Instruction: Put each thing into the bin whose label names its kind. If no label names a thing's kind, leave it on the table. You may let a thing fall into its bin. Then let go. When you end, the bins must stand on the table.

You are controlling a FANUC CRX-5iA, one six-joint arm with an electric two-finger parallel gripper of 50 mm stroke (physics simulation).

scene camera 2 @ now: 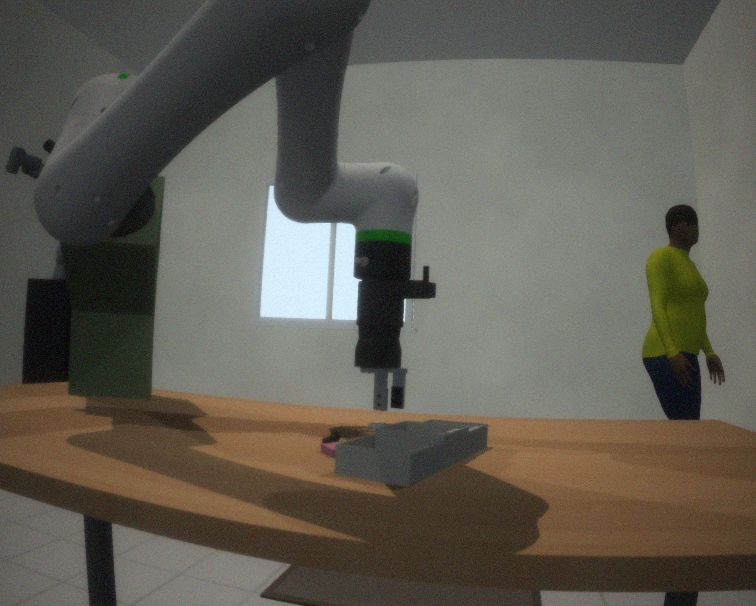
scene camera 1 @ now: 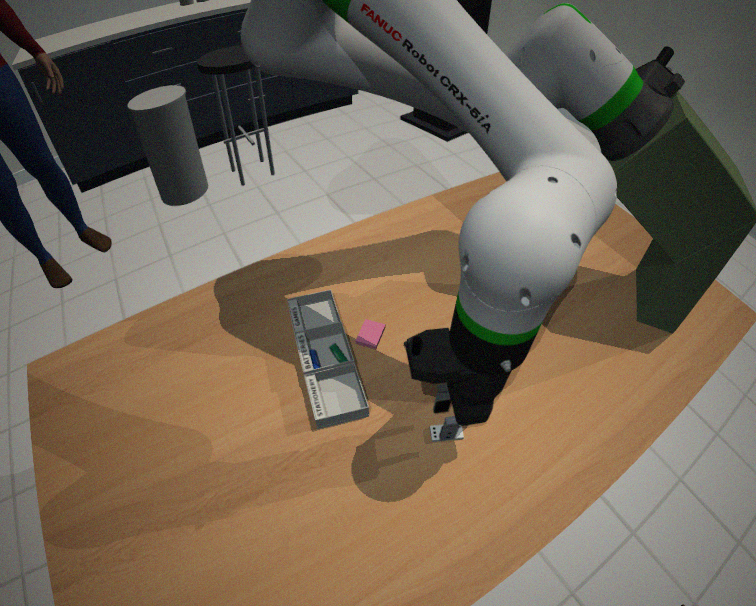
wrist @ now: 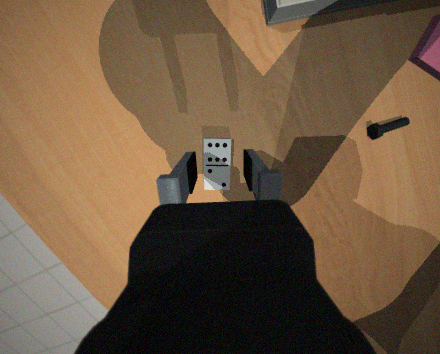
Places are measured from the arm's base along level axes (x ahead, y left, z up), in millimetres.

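Where they show: gripper, between the fingertips: [scene camera 2: 388,409] [scene camera 1: 443,423] [wrist: 220,163]; arm's base, origin of its link: [scene camera 1: 637,129].
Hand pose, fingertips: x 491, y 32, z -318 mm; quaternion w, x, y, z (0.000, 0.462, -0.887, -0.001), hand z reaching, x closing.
Observation:
Things, the pixels of their centre, and the offset from my fingertips. Level surfaces: height alone.
- white domino, middle of its body: [wrist: 217,164] [scene camera 1: 446,432] [scene camera 2: 384,426] 7 mm left, 5 mm back, 29 mm down
- grey three-part bin tray, middle of its body: [scene camera 2: 422,443] [scene camera 1: 324,352] 228 mm right, 46 mm ahead, 13 mm down
- blue battery, middle of its body: [scene camera 1: 315,363] 223 mm right, 70 mm ahead, 19 mm down
- green battery, middle of its body: [scene camera 1: 339,355] 211 mm right, 28 mm ahead, 19 mm down
- pink block, middle of its body: [scene camera 2: 345,449] [scene camera 1: 370,334] 213 mm right, 46 mm back, 28 mm down
- black bolt, middle of its body: [wrist: 389,126] [scene camera 2: 330,438] 143 mm right, 73 mm back, 27 mm down
- wooden table, height of its surface: 33 mm down
My gripper [scene camera 1: 445,421] [scene camera 2: 388,407] [wrist: 220,163] is open and empty, pointing down. Its fingers stand on either side of a white domino [scene camera 1: 436,433] [wrist: 217,155], low above the table; the domino does not show in the scene camera 2 view. A grey three-part bin tray [scene camera 1: 343,417] [scene camera 2: 372,463] [wrist: 280,16] stands on the table, labelled GAMES, BATTERIES and STATIONERY. A blue battery [scene camera 1: 314,358] and a green battery [scene camera 1: 338,352] lie in the BATTERIES bin. A pink block [scene camera 1: 371,332] [scene camera 2: 328,448] [wrist: 431,55] and a black bolt [wrist: 390,127] lie on the table.
The wooden table [scene camera 1: 252,505] [scene camera 2: 599,492] [wrist: 55,125] carries the green robot base [scene camera 1: 687,239] [scene camera 2: 110,353]. The pink block lies close beside the tray. The arm hides the bolt in the scene camera 1 view. A person [scene camera 2: 678,303] stands beyond the table.

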